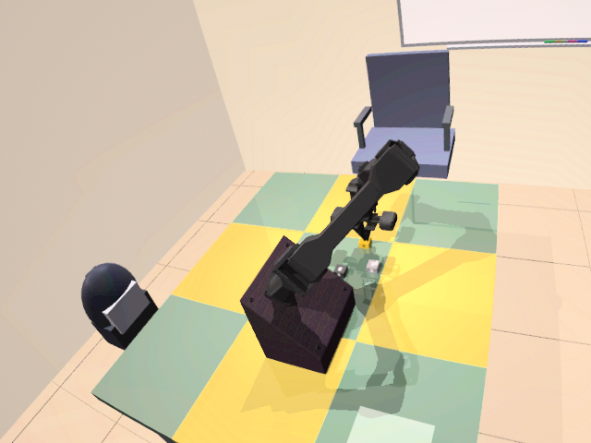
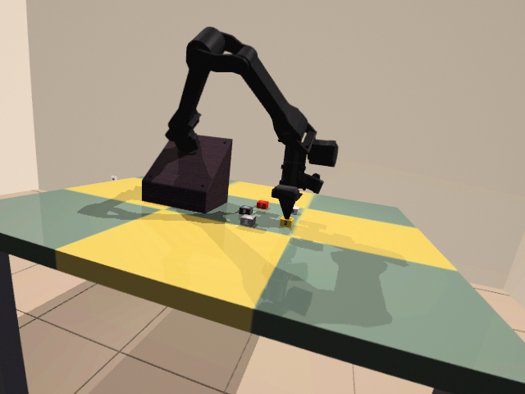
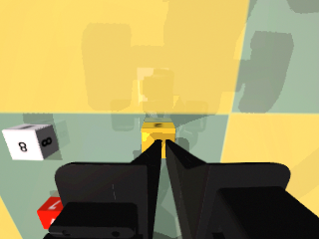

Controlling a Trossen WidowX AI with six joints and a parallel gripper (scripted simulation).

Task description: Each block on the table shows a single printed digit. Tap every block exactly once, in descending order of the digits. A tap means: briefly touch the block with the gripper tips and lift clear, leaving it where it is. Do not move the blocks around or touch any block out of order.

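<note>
Now: the yellow block 10 mm below my gripper tip. Also, from my gripper tip: grey block (100 mm behind, 30 mm to the right, 10 mm below); then white block (140 mm to the left, 20 mm ahead, 10 mm below); then black block (120 mm behind, 60 mm to the left, 10 mm below).
</note>
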